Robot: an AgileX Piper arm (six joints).
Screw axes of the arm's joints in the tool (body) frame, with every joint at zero. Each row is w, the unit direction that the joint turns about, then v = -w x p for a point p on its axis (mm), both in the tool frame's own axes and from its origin. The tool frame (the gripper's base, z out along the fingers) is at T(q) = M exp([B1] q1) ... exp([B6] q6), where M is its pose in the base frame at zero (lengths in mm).
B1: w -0.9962 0 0.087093 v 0 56.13 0
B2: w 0 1 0 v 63.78 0 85.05
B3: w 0 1 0 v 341.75 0 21.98
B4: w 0 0 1 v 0 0 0
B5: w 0 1 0 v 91 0 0
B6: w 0 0 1 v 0 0 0
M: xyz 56.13 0 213.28 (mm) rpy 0 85 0 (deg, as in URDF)
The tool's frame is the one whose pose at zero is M.
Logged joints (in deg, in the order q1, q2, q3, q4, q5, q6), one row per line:
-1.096 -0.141 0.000 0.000 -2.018 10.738
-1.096 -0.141 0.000 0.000 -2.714 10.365
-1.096 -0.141 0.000 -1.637 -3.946 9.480
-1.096 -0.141 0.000 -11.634 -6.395 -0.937
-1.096 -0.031 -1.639 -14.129 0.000 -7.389
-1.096 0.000 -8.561 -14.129 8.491 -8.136
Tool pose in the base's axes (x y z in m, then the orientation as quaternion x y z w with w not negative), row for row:
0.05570 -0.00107 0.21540 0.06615 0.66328 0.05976 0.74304
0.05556 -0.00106 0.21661 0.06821 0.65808 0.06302 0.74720
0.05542 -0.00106 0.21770 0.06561 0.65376 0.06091 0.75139
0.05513 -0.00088 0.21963 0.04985 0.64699 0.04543 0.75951
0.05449 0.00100 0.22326 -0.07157 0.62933 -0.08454 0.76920
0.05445 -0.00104 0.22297 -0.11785 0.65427 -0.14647 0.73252
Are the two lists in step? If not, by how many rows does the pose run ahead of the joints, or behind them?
The pose runs 1 row behind the joints: the pose in row i belongs to the joints in row i - 1.
